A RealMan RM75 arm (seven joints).
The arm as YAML. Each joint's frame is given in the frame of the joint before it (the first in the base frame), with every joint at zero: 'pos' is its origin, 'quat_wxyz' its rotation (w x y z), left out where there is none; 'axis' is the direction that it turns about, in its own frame. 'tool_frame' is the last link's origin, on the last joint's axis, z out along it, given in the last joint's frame.
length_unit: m
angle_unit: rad
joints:
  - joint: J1
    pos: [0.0, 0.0, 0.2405]
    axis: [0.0, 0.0, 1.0]
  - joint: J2
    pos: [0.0, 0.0, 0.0]
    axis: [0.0, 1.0, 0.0]
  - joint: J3
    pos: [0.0, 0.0, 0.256]
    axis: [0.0, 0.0, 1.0]
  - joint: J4
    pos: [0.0, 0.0, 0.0]
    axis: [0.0, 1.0, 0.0]
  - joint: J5
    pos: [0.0, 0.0, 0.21]
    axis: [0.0, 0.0, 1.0]
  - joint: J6
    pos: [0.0, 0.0, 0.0]
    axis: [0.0, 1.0, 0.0]
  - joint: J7
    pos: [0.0, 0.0, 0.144]
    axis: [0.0, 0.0, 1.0]
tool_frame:
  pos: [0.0, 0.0, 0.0]
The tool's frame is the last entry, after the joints.
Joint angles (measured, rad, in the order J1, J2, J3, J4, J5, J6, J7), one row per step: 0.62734 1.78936 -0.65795 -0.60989 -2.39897 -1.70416 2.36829; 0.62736 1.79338 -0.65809 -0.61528 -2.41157 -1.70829 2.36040; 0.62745 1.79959 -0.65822 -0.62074 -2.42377 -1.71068 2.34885; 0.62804 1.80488 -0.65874 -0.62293 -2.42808 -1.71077 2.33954; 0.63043 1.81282 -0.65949 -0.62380 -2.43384 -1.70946 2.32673; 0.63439 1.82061 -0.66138 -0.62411 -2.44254 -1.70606 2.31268; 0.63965 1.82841 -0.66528 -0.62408 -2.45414 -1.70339 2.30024; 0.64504 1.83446 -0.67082 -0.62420 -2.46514 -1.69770 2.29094; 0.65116 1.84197 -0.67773 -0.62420 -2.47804 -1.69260 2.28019; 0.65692 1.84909 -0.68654 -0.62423 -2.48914 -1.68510 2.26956; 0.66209 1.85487 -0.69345 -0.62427 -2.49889 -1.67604 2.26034; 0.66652 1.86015 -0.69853 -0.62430 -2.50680 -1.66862 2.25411; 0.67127 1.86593 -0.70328 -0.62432 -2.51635 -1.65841 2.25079; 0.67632 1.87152 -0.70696 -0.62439 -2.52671 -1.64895 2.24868; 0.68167 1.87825 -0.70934 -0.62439 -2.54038 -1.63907 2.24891; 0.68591 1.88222 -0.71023 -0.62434 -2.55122 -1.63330 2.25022
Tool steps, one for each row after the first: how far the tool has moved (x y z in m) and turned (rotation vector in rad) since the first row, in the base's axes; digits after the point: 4 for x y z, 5 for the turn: 0.0004 -0.0012 -0.0011 -0.00956 -0.00909 0.00801; 0.0006 -0.0022 -0.0031 -0.01874 -0.01749 0.01973; 0.0001 -0.0026 -0.0052 -0.02345 -0.01947 0.02986; -0.0009 -0.0027 -0.0087 -0.03026 -0.02104 0.04416; -0.0019 -0.0025 -0.0123 -0.03805 -0.02667 0.06040; -0.0030 -0.0023 -0.0162 -0.04981 -0.03490 0.07608; -0.0038 -0.0015 -0.0193 -0.05890 -0.04633 0.08941; -0.0048 -0.0010 -0.0231 -0.07154 -0.05864 0.10504; -0.0058 -0.0002 -0.0269 -0.08248 -0.07219 0.12131; -0.0064 0.0009 -0.0298 -0.08912 -0.08541 0.13550; -0.0071 0.0018 -0.0325 -0.09430 -0.09528 0.14606; -0.0076 0.0030 -0.0352 -0.09792 -0.10715 0.15375; -0.0081 0.0043 -0.0378 -0.10152 -0.11878 0.16026; -0.0085 0.0053 -0.0407 -0.10606 -0.13147 0.16394; -0.0088 0.0061 -0.0423 -0.10974 -0.14085 0.16542
